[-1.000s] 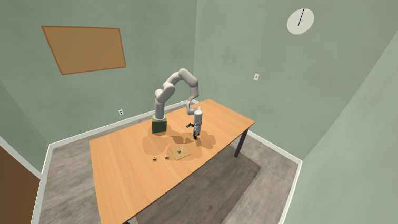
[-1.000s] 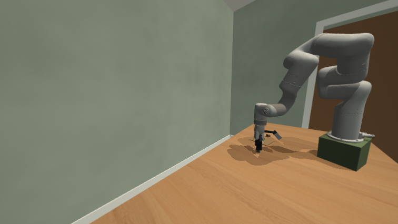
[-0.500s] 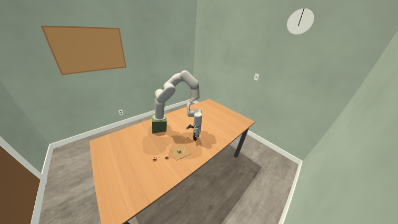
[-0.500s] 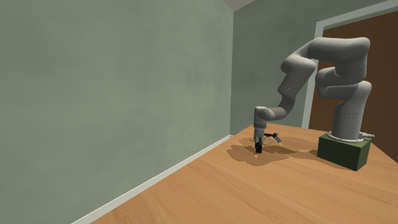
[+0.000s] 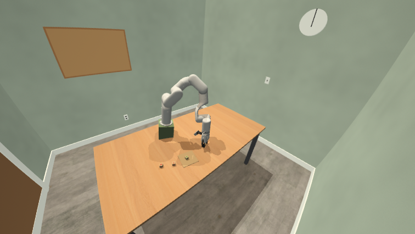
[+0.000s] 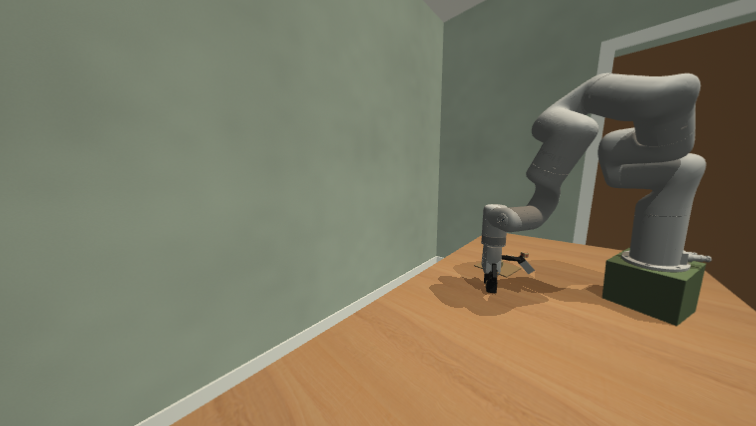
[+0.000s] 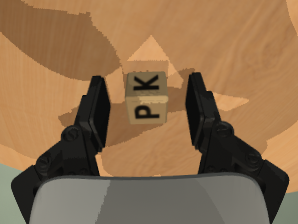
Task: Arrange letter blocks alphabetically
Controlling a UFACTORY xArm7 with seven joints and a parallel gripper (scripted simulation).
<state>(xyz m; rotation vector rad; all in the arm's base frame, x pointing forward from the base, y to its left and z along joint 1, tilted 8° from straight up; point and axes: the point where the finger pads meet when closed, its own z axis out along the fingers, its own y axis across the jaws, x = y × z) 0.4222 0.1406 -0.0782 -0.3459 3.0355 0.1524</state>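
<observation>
Right now my hand is 22 cm to the left of the tan mat, 2 cm above it and 1 cm past it. Also, from my hand: green-topped block (23 cm to the right, 2 cm behind).
</observation>
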